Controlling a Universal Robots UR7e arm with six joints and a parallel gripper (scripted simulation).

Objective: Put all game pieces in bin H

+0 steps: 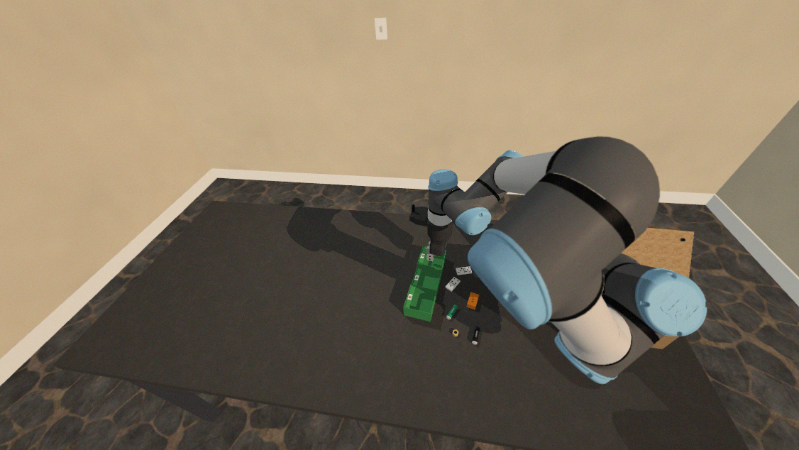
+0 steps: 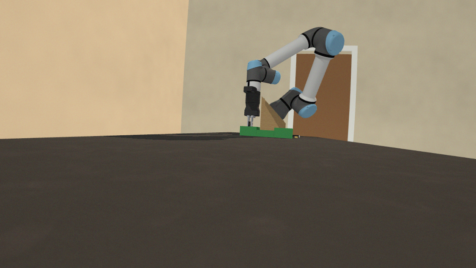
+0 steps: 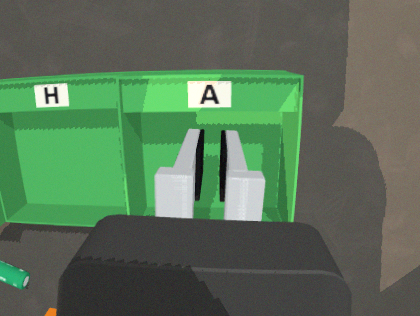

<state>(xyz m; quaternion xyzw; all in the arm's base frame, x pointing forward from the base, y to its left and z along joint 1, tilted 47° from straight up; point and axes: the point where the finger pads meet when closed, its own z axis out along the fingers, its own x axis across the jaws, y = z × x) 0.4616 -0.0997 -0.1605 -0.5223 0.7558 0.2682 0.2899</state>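
My gripper is now 2 cm short of the green bin marked K, 8 cm to the right of it and 3 cm above it. The rest, counted from my hand: orange block: 13 cm behind, 14 cm to the left, 5 cm below; green cylinder: 6 cm behind, 19 cm to the left, 5 cm below; white domino: 11 cm behind, 3 cm to the left, 5 cm below.
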